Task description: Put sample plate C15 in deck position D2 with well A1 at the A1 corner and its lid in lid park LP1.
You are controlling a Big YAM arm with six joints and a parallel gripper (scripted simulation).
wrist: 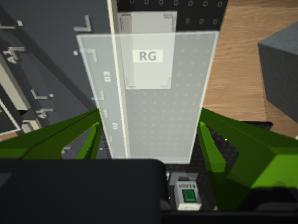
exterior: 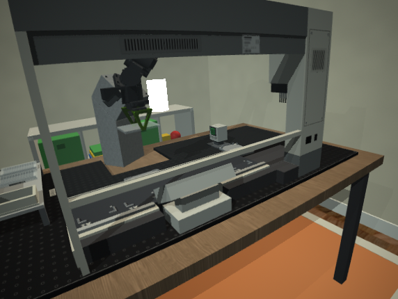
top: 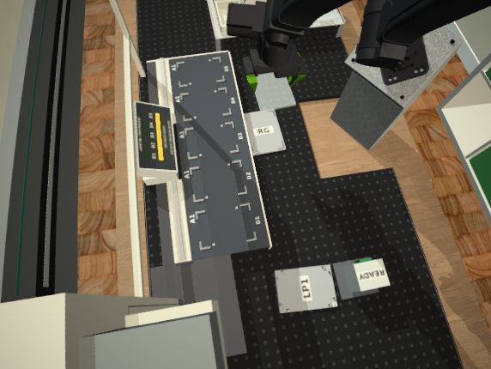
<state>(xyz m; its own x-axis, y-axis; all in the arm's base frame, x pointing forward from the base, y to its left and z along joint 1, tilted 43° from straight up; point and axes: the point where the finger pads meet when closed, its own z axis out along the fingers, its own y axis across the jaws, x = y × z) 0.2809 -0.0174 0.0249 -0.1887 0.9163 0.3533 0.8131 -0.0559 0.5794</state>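
Right now my hand is right at the clear plate lid. Round my hand: cream reservoir 400 mm to the right, 140 mm below, 120 mm ahead; then regrip nest RG 210 mm below; then shelf label 340 mm to the right, 210 mm below, 60 mm behind.
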